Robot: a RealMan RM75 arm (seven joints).
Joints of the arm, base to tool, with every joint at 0 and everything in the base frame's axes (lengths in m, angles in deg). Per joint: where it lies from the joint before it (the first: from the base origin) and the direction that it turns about. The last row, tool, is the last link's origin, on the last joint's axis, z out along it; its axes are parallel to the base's.
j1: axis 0 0 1 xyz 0 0 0.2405
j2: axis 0 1 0 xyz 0 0 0
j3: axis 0 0 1 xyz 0 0 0.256
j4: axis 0 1 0 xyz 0 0 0
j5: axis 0 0 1 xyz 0 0 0.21
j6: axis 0 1 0 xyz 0 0 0
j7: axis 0 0 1 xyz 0 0 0.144
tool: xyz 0 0 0
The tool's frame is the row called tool.
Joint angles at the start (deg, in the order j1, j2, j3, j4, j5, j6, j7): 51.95 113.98 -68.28 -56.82 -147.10 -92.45 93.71
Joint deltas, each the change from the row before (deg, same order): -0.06 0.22 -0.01 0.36 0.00 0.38 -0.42; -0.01 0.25 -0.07 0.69 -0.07 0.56 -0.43; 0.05 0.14 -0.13 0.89 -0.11 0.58 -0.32; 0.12 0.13 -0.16 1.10 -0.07 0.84 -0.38; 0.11 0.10 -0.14 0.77 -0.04 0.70 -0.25; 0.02 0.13 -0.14 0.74 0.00 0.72 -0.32; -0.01 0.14 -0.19 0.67 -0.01 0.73 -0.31; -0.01 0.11 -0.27 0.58 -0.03 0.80 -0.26; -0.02 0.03 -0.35 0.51 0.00 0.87 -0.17; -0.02 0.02 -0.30 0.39 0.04 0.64 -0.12; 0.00 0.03 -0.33 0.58 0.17 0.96 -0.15; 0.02 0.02 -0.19 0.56 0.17 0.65 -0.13
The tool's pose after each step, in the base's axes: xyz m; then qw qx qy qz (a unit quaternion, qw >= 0). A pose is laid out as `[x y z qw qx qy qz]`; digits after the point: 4 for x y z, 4 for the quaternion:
[0.1571 0.4036 0.0167 0.0394 -0.9734 -0.0706 -0.2143]
[0.1588 0.4033 0.0135 0.0373 -0.9736 -0.0715 -0.2138]
[0.1611 0.4031 0.0106 0.0349 -0.9735 -0.0710 -0.2146]
[0.1634 0.4034 0.0073 0.0333 -0.9734 -0.0710 -0.2153]
[0.1648 0.4038 0.0048 0.0331 -0.9733 -0.0714 -0.2158]
[0.1666 0.4039 0.0022 0.0326 -0.9732 -0.0719 -0.2158]
[0.1683 0.4040 -0.0005 0.0324 -0.9731 -0.0728 -0.2160]
[0.1699 0.4044 -0.0029 0.0333 -0.9728 -0.0744 -0.2170]
[0.1713 0.4051 -0.0047 0.0355 -0.9722 -0.0759 -0.2186]
[0.1725 0.4056 -0.0061 0.0368 -0.9718 -0.0770 -0.2196]
[0.1737 0.4064 -0.0081 0.0394 -0.9716 -0.0782 -0.2197]
[0.1748 0.4068 -0.0098 0.0402 -0.9717 -0.0781 -0.2192]

